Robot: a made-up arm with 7 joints.
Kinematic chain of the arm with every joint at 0, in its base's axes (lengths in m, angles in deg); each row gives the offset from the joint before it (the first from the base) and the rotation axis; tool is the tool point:
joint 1: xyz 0 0 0 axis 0 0.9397 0.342
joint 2: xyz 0 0 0 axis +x
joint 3: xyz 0 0 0 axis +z
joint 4: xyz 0.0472 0 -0.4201 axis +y
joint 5: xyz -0.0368 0 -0.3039 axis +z
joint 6: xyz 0 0 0 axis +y
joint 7: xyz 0 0 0 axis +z
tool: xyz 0 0 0
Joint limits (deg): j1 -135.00..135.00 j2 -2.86..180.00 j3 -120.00..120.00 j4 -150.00..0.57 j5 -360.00..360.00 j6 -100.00..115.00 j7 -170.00..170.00
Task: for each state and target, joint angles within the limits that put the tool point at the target. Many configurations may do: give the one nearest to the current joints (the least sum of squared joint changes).
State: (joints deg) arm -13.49 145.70 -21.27 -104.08 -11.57 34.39 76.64
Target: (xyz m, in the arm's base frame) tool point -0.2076 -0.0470 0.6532
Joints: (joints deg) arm -41.73 180.00 8.52 -52.87 -11.57 34.39 76.64
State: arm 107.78 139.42 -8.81 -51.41 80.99 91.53 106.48
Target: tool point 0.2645 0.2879 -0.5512
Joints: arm 134.82 180.00 28.41 -57.93 80.99 91.53 106.48
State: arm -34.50 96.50 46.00 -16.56 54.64 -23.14 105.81
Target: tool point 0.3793 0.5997 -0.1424
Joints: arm -47.60 64.90 45.61 0.47 54.64 -23.14 105.81
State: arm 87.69 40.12 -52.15 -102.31 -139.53 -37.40 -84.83
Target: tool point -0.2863 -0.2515 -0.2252
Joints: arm 91.17 17.41 -66.35 -120.50 -139.53 -37.40 -84.83
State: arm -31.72 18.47 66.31 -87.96 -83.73 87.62 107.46
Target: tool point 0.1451 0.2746 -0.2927
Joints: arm -1.47 -2.86 64.96 -123.73 -83.73 87.62 107.46
